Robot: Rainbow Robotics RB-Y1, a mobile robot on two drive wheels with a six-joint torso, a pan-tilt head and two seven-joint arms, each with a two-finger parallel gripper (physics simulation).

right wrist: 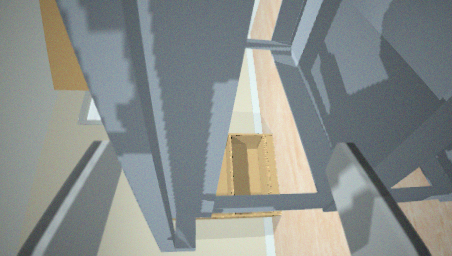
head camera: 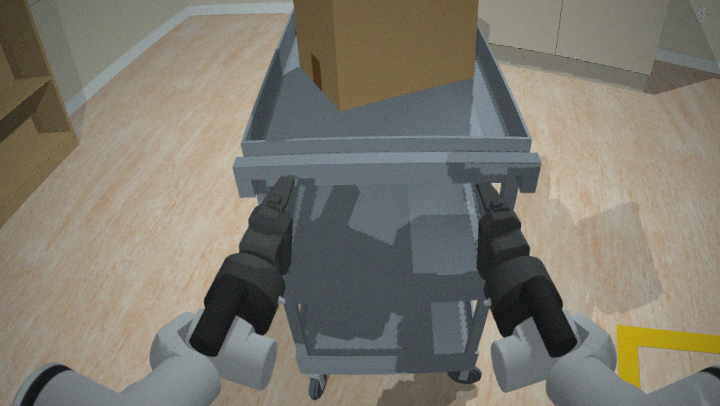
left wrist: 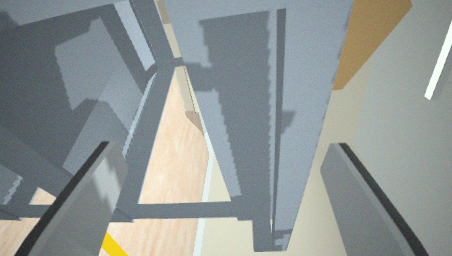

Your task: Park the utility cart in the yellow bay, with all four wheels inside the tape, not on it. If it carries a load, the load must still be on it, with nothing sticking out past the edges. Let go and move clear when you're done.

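Frame: origin at the robot's base, x right, y down, z ahead, level; metres.
Seen in the pictures: left gripper, fingertip midpoint: (head camera: 287, 207) (left wrist: 224, 156); right gripper, fingertip midpoint: (right wrist: 225, 156) (head camera: 482, 213).
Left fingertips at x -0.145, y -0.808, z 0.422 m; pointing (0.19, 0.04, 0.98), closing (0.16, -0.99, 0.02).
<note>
A point is followed by its place in that frame.
The grey utility cart (head camera: 385, 145) @(x -0.003, y -0.851, z 0.511 m) (left wrist: 305, 75) @(x -0.168, y -0.850, z 0.449 m) (right wrist: 180, 75) @(x 0.107, y -0.822, z 0.512 m) stands in front of me, its handle bar (head camera: 352, 171) @(x -0.050, y -0.850, z 0.450 m) crossing the head view. A brown box (head camera: 398, 50) @(x 0.025, y -0.898, z 0.756 m) (left wrist: 370, 35) @(x -0.028, y -1.039, z 0.729 m) (right wrist: 62, 50) @(x -0.022, y -1.045, z 0.732 m) sits turned at an angle in its top tray; its top is cut off. The near casters (head camera: 316, 387) @(x -0.188, y -0.082, z 0.491 m) (head camera: 466, 375) @(x 0.220, y -0.072, z 0.529 m) are on wood floor, left of the yellow tape (head camera: 627, 355) @(x 0.779, y -0.001, z 0.580 m) (left wrist: 115, 245) @(x 0.994, y -0.001, z 0.635 m). Only a corner of the bay shows. My left gripper (head camera: 288, 180) (left wrist: 224, 156) @(x -0.145, y -0.808, z 0.422 m) is open at the handle's left part. My right gripper (head camera: 482, 186) (right wrist: 225, 156) @(x 0.139, y -0.797, z 0.418 m) is open at its right part. Each wrist view shows cart parts between spread fingers; contact is unclear.
A wooden shelf unit (head camera: 65, 141) @(x -1.673, y -0.083, z 1.723 m) (right wrist: 274, 175) @(x -1.763, y -0.030, z 1.387 m) stands at the left in the head view. A beige cabinet (head camera: 600, 40) @(x 1.213, y -0.300, z 2.303 m) stands beyond the cart at the upper right. A wall with a white baseboard (head camera: 136, 50) @(x -1.736, y -0.051, z 2.877 m) runs along the back left.
</note>
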